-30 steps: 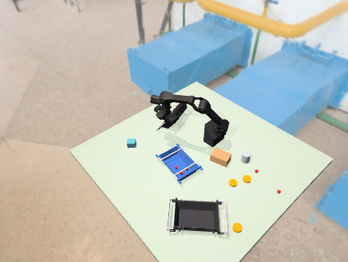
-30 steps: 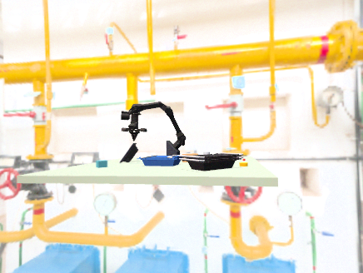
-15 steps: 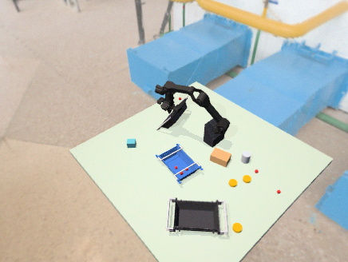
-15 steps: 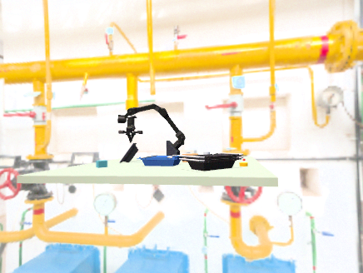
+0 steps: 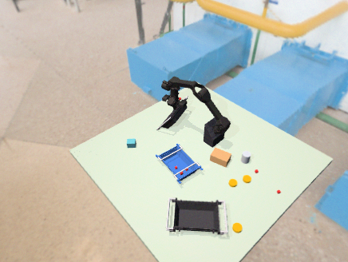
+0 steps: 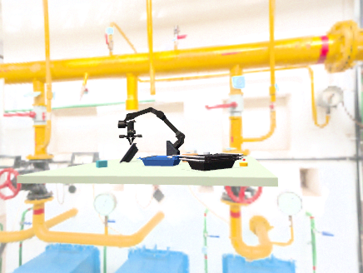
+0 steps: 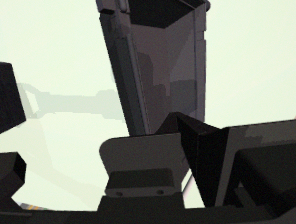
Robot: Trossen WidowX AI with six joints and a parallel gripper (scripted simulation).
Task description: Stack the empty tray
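Right now my gripper tip is 10 mm short of the black tray, 20 mm to the left of it and 50 mm above it. From my gripper tip the other things lie so: orange box 510 mm to the left, 100 mm below; then teal cube 410 mm ahead, 100 mm below; then red block 220 mm behind, 210 mm to the right, 120 mm below.
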